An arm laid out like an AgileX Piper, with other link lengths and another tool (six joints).
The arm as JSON. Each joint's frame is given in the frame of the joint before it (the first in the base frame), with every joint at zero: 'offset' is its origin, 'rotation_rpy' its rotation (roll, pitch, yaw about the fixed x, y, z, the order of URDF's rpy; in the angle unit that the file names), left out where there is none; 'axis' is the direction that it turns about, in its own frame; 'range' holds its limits. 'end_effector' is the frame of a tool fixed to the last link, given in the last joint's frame.
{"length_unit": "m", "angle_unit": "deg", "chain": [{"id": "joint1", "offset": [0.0, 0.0, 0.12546], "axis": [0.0, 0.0, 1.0], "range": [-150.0, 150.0]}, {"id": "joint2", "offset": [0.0, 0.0, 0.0], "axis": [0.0, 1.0, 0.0], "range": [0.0, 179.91]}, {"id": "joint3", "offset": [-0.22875, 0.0, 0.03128], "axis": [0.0, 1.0, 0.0], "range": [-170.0, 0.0]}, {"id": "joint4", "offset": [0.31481, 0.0, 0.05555], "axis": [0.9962, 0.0, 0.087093], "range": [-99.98, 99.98]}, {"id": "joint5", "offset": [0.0, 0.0, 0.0], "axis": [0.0, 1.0, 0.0], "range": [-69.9, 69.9]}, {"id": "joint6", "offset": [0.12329, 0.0, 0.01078], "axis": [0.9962, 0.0, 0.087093], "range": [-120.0, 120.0]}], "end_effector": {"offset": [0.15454, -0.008, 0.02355], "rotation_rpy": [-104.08, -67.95, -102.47]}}
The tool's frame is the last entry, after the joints.
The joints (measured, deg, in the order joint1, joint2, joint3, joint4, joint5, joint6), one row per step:
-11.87 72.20 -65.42 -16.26 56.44 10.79
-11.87 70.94 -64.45 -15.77 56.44 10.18
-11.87 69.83 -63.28 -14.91 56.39 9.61
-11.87 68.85 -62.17 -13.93 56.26 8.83
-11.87 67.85 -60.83 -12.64 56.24 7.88
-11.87 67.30 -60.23 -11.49 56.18 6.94
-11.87 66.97 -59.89 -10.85 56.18 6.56
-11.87 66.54 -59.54 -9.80 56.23 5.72
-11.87 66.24 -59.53 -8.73 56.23 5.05
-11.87 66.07 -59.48 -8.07 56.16 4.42
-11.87 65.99 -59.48 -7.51 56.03 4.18
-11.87 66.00 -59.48 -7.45 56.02 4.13
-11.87 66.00 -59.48 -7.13 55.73 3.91
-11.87 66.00 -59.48 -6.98 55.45 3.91
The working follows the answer.
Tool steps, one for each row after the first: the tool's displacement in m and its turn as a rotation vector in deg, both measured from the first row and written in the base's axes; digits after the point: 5 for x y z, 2 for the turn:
-0.00341 0.00272 0.00087 0.13 -0.18 0.48
-0.00695 0.00694 -0.00143 0.71 -0.16 0.94
-0.00977 0.01157 -0.00414 1.30 -0.12 1.58
-0.01358 0.01760 -0.00920 2.17 0.21 2.33
-0.01458 0.02254 -0.01111 2.85 0.23 3.08
-0.01533 0.02529 -0.01211 3.29 0.20 3.38
-0.01593 0.02970 -0.01290 3.90 0.17 4.04
-0.01509 0.03389 -0.01164 4.55 -0.18 4.58
-0.01440 0.03652 -0.01109 4.83 -0.35 5.10
-0.01342 0.03864 -0.01053 5.21 -0.62 5.31
-0.01332 0.03887 -0.01061 5.24 -0.62 5.36
-0.01187 0.03999 -0.01001 5.37 -0.92 5.58
-0.01063 0.04043 -0.00933 5.45 -1.23 5.62

Tool pose at each row, in the base's axes (x y z in m, rotation vector in deg; rounded; the steps above come from the unrounded poses):
0.40944 -0.16099 0.14923 129.95 -57.63 31.50
0.40603 -0.15827 0.15011 130.35 -57.26 31.87
0.40249 -0.15405 0.14780 131.14 -57.03 31.82
0.39967 -0.14941 0.14510 132.06 -56.59 31.81
0.39586 -0.14339 0.14003 133.30 -56.04 31.39
0.39485 -0.13845 0.13813 134.36 -55.52 31.42
0.39411 -0.13570 0.13713 134.92 -55.42 31.40
0.39351 -0.13129 0.13633 135.86 -54.99 31.47
0.39435 -0.12710 0.13759 136.74 -54.86 31.86
0.39504 -0.12447 0.13814 137.30 -54.49 32.17
0.39602 -0.12235 0.13870 137.75 -54.56 32.44
0.39612 -0.12211 0.13862 137.80 -54.53 32.45
0.39757 -0.12100 0.13922 138.04 -54.48 32.85
0.39881 -0.12056 0.13990 138.12 -54.62 33.21

